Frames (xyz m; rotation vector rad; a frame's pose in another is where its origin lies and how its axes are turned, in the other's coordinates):
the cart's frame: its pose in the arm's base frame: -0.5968 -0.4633 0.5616 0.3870 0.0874 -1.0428
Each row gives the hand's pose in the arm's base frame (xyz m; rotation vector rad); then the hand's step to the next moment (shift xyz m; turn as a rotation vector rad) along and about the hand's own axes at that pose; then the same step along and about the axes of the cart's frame.
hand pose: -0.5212 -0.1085 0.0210 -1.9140 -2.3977 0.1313
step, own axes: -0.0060 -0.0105 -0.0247 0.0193 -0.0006 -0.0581
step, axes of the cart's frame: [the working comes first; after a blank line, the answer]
step, axes of the arm's base frame: -0.0062 -0.0076 0.0257 0.0014 0.0200 0.0578

-0.0033 -0.0017 0.0272 -0.0303 0.0257 0.0465
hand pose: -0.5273 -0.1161 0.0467 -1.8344 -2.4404 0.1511
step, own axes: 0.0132 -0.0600 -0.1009 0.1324 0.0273 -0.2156
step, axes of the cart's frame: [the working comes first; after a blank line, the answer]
step, axes of the arm's base frame: -0.0480 -0.0011 0.1079 0.0166 0.1408 0.2114

-0.0507 -0.0123 0.1060 -0.1609 0.1337 0.1449
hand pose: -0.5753 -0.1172 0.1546 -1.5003 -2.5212 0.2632
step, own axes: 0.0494 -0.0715 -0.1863 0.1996 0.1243 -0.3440
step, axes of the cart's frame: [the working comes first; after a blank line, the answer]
step, axes of the arm's base frame: -0.0357 0.0196 0.2015 0.1003 0.2523 0.3161

-0.0851 0.0327 0.1843 -0.2368 0.2830 0.1936
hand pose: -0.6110 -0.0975 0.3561 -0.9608 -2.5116 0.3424
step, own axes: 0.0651 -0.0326 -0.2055 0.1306 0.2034 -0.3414
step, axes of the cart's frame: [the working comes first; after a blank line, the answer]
step, axes of the arm's base frame: 0.0348 0.0359 0.2122 0.1907 0.2629 0.2636

-0.0655 0.1031 0.1806 -0.1865 0.3507 0.1310
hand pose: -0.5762 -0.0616 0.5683 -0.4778 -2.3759 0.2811
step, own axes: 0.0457 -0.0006 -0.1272 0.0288 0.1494 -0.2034
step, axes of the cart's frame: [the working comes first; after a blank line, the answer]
step, axes of the arm's base frame: 0.0531 0.0273 0.1213 0.1551 0.1622 0.1191

-0.0262 0.0903 0.0971 -0.0851 0.2366 0.0362
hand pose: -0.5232 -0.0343 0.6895 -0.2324 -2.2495 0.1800
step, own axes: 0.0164 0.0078 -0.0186 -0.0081 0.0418 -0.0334
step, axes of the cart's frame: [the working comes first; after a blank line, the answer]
step, axes of the arm's base frame: 0.0050 0.0123 0.0224 0.0353 0.0405 0.0064

-0.0132 0.0157 0.0159 -0.0171 0.0499 -0.0123
